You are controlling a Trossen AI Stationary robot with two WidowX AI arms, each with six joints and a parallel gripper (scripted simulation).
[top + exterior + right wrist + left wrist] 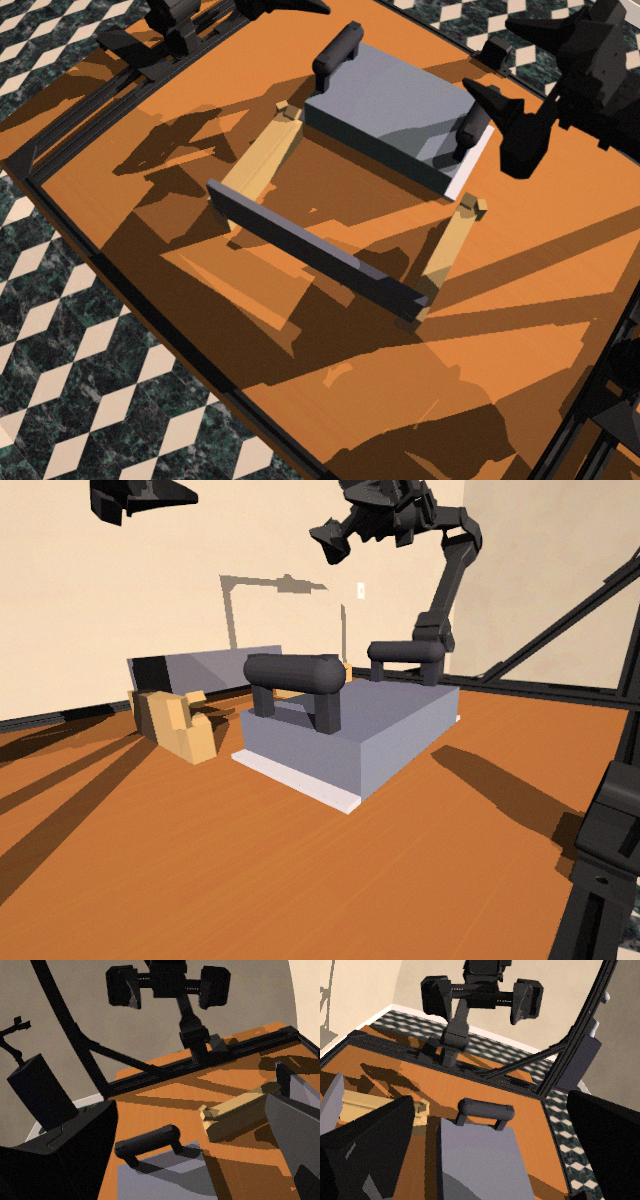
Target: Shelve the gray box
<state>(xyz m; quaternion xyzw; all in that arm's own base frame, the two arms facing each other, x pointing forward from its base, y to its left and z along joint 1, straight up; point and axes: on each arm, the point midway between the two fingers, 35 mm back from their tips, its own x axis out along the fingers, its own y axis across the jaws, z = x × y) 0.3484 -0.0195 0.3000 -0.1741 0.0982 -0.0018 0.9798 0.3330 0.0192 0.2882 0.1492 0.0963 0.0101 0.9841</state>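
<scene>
Right now the gray box is 100 mm behind my left hand, 160 mm to the right of it and 270 mm below it. Also, from my left hand: dark back plate (200 mm ahead, 90 mm to the right, 240 mm below).
My right hand is 10 cm past the gray box, 8 cm to the right of it and 25 cm above it. The rest, counted from my right hand: dark back plate 20 cm ahead, 15 cm to the left, 23 cm below.
</scene>
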